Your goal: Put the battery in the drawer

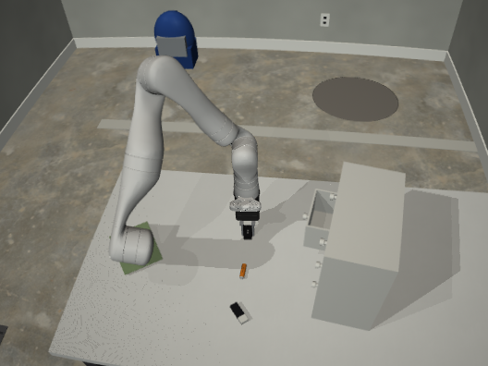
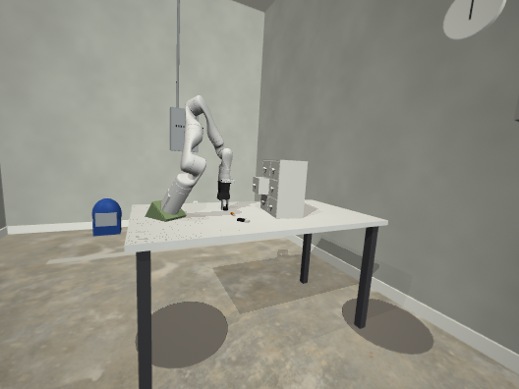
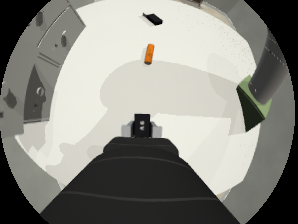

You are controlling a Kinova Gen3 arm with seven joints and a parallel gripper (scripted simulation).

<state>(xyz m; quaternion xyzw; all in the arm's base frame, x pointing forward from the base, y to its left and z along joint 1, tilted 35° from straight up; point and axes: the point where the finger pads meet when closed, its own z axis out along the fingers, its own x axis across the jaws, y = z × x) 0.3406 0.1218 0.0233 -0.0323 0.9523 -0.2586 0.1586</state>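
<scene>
The orange cylinder is 15 cm to the right of my hand, 1 cm below it and 1 cm behind it. From my hand the other things lie so: black-and-white block: 29 cm to the right, 2 cm behind, 1 cm below; then nine-volt battery: 1 cm to the left, 1 cm below.
</scene>
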